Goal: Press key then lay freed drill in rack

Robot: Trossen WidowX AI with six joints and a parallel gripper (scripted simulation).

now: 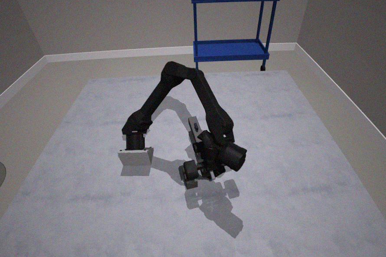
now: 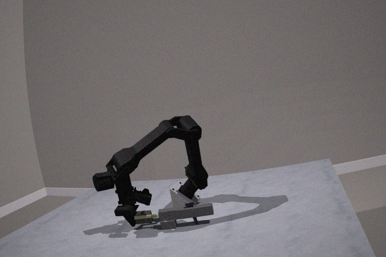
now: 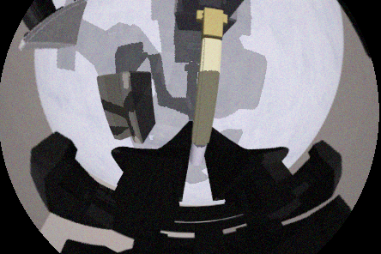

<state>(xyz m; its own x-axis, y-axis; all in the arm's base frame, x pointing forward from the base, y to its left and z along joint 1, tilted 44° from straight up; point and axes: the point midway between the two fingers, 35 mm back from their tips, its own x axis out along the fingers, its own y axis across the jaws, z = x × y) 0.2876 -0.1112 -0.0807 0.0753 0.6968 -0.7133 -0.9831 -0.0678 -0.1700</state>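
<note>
My gripper tip is 4 cm to the right of the drill, 3 cm below it and 1 cm past it. The rest, counted from my gripper tip: blue key: 21 cm to the left, 4 cm behind, 4 cm above; then grey housing block: 19 cm to the left, 3 cm behind, 3 cm above; then rack: 8 cm behind, 1 cm to the left.
</note>
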